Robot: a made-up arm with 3 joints. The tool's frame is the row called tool.
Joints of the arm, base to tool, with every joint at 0 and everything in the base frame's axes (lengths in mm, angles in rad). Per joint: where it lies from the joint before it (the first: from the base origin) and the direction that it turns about. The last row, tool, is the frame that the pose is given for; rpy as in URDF.
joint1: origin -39 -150 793 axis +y
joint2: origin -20 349 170 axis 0.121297 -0.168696 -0.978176
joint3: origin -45 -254 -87 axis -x
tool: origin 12 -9 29 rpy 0 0 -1.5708
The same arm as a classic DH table. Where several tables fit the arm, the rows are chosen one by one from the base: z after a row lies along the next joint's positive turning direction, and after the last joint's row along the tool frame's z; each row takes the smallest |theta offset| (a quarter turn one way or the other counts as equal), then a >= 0, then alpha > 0; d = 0 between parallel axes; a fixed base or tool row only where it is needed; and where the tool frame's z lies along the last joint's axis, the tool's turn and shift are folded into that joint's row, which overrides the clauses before.
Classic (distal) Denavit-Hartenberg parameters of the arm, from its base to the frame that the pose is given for. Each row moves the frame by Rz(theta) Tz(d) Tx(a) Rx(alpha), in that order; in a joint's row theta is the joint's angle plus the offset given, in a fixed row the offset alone. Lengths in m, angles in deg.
base (fixed): theta offset 0  d 0.793  a -0.039  alpha -90
joint1: theta offset -7.07  d 0.1697  a 0.0011  alpha -99.71
joint2: theta offset 88.8  d -0.0438  a 0.2355  alpha -96.97
joint3: theta offset -9.78  d 0.0488  a 0.009  alpha -90
tool (fixed): theta offset 0  d 0.029  a 0  alpha 0

